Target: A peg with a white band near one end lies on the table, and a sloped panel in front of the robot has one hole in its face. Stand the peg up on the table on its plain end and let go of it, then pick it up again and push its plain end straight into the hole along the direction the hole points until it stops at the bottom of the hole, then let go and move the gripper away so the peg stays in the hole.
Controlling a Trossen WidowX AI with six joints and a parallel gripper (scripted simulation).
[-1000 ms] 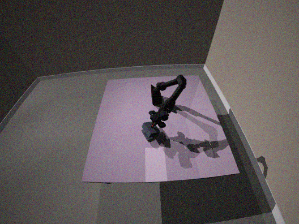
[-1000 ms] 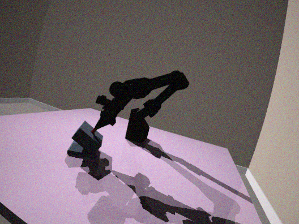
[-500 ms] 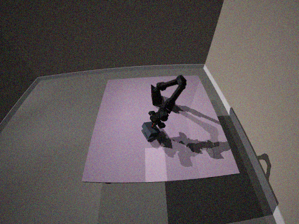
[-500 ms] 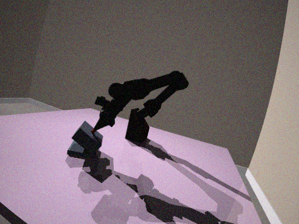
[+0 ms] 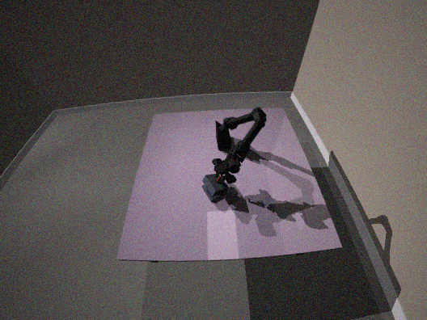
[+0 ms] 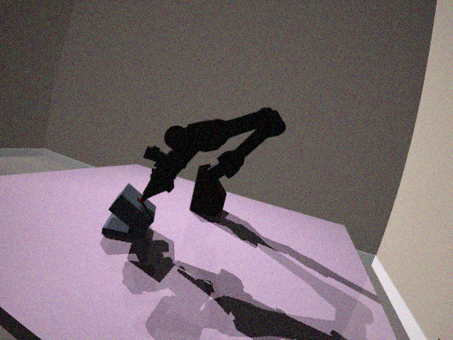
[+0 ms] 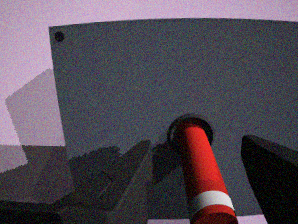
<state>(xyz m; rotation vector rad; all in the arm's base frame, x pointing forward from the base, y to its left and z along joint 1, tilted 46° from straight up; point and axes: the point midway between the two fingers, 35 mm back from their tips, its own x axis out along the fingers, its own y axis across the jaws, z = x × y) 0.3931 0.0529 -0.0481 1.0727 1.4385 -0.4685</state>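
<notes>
Now: gripper tip 1 cm to the right of the red peg, 1 cm below it and 1 cm past it. The rest, counted from my gripper tip: sloped panel (4 cm below, 2 cm to the right, 1 cm ahead).
</notes>
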